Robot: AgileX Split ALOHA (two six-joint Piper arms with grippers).
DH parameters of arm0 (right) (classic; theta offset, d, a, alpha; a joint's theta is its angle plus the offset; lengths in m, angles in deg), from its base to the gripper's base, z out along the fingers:
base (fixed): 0 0 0 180
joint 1: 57.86 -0.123 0 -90
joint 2: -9.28 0 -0.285 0
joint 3: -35.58 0 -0.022 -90
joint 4: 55.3 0.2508 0 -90
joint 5: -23.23 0 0.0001 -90
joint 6: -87.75 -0.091 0 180
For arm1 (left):
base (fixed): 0 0 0 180
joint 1: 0.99 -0.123 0 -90
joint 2: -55.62 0 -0.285 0
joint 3: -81.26 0 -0.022 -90
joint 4: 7.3 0.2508 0 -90
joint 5: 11.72 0 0.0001 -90
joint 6: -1.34 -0.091 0 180
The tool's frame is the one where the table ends.
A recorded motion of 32 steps. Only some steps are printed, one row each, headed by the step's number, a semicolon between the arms.
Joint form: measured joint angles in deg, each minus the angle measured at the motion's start. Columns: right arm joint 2, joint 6, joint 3, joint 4, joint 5, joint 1; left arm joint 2, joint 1, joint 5, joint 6, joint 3, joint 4.
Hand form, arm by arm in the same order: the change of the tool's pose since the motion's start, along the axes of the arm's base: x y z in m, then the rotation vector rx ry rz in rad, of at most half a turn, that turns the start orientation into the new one. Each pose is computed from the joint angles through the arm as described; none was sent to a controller.
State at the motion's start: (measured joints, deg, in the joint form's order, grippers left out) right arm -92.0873 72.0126 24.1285 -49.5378 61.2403 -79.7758; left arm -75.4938 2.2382 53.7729 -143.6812 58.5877 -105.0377
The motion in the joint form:
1: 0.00 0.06 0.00 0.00 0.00 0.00; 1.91 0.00 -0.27 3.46 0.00 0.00
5: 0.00 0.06 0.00 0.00 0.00 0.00; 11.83 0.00 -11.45 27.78 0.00 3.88
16: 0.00 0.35 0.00 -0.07 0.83 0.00; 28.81 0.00 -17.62 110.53 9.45 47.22
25: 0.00 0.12 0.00 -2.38 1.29 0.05; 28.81 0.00 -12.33 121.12 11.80 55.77
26: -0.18 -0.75 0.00 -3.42 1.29 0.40; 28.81 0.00 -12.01 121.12 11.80 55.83
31: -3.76 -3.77 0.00 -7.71 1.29 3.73; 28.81 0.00 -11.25 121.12 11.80 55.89
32: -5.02 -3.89 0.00 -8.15 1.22 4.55; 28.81 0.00 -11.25 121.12 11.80 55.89
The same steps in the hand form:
1: 0.0000 0.0000 0.0000 -0.0005 -0.0003 0.0009; 0.0010 0.0001 0.0111 -0.0127 0.0224 0.0212
5: 0.0000 0.0000 0.0000 -0.0005 -0.0003 0.0009; 0.0040 0.0083 0.0551 0.0471 0.2289 0.2304
16: -0.0011 -0.0004 -0.0006 -0.0085 0.0117 0.0071; -0.0098 0.0305 0.1546 0.1636 0.7734 0.6815
25: -0.0008 -0.0030 -0.0011 -0.0441 0.0063 0.0187; -0.0140 0.0342 0.1581 0.2456 0.8772 0.7111
26: 0.0007 -0.0058 -0.0023 -0.0544 0.0065 0.0062; -0.0145 0.0341 0.1580 0.2485 0.8806 0.7071
31: 0.0154 -0.0262 -0.0237 -0.1175 0.0523 -0.0669; -0.0156 0.0337 0.1579 0.2541 0.8892 0.6975
32: 0.0191 -0.0307 -0.0312 -0.1298 0.0706 -0.0788; -0.0156 0.0337 0.1579 0.2541 0.8892 0.6975

